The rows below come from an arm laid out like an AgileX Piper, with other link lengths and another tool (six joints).
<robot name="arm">
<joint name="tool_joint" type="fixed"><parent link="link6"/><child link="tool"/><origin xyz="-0.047 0.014 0.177" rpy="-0.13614 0 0.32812"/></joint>
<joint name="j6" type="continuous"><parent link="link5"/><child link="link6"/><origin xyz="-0.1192 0 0" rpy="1.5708 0 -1.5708"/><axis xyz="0 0 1"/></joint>
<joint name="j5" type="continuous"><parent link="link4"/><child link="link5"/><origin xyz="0 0 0" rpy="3.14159 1.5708 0"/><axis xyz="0 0 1"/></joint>
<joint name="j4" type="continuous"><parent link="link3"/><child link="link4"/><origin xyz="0.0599 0.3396 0" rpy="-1.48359 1.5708 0"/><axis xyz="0 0 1"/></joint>
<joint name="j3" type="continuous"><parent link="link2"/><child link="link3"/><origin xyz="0.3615 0.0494 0" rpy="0 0 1.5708"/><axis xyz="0 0 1"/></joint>
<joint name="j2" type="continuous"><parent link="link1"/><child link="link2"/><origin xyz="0 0 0" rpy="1.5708 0 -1.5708"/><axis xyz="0 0 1"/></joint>
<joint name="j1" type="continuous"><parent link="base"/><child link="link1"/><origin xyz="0 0 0.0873" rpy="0 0 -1.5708"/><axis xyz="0 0 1"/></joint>
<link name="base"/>
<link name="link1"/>
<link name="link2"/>
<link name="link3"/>
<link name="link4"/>
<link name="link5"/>
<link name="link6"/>
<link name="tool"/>
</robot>
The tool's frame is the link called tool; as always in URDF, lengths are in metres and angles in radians. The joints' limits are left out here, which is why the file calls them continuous.
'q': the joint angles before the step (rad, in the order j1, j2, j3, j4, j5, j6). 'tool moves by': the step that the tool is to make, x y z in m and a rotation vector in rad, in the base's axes. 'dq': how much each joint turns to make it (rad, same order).
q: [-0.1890 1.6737 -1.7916 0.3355 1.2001 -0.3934]
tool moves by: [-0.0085 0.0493 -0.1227 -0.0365 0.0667 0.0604]
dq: [0.1102 -0.0286 0.3486 -0.0276 -0.2606 -0.0415]
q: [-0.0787 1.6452 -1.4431 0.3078 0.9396 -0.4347]
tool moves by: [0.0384 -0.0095 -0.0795 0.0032 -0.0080 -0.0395]
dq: [-0.0001 0.1214 0.0819 0.0418 -0.2120 -0.0437]
